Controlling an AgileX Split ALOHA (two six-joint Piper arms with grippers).
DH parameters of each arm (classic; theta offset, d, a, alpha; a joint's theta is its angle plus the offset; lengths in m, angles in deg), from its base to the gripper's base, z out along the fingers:
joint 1: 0 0.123 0 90
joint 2: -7.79 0 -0.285 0
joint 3: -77.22 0 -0.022 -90
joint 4: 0 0.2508 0 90
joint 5: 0 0 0.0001 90
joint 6: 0 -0.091 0 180
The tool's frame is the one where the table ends.
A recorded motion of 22 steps. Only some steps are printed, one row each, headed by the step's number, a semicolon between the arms.
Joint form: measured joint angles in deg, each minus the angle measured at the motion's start. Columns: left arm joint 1, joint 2, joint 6, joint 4, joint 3, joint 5; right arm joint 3, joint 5, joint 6, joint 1, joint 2, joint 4.
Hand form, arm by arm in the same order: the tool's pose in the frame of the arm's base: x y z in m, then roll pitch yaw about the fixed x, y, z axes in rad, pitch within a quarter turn. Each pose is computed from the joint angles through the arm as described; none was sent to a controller.
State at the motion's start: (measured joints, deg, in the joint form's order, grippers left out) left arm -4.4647 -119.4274 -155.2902 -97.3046 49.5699 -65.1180; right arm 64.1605 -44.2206 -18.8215 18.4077 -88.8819 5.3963
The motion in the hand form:
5: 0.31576 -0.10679 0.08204 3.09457 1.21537 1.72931; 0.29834 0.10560 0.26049 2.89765 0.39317 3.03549
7: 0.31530 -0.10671 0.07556 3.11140 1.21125 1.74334; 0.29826 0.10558 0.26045 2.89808 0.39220 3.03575
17: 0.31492 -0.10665 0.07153 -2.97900 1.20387 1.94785; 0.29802 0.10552 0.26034 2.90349 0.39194 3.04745
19: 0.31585 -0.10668 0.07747 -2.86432 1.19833 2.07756; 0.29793 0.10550 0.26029 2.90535 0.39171 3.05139
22: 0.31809 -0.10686 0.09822 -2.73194 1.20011 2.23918; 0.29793 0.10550 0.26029 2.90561 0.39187 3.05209
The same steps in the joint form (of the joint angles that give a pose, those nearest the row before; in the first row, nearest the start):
5: 0.00 -3.60 -2.81 -0.20 0.06 0.00; 0.00 -0.11 0.12 0.00 0.00 0.00
7: 0.00 -4.78 -3.66 -0.41 0.09 0.00; 0.00 -0.17 0.12 0.00 0.00 0.00
17: 0.00 -5.51 -0.22 -0.60 0.09 0.00; 0.00 -0.34 0.72 0.00 0.00 0.00
19: 0.00 -4.45 3.43 -0.60 0.09 0.06; 0.00 -0.41 0.92 0.00 0.00 0.00
22: 0.00 -0.78 9.85 -0.60 0.09 0.06; 0.00 -0.41 0.96 0.00 0.00 0.00

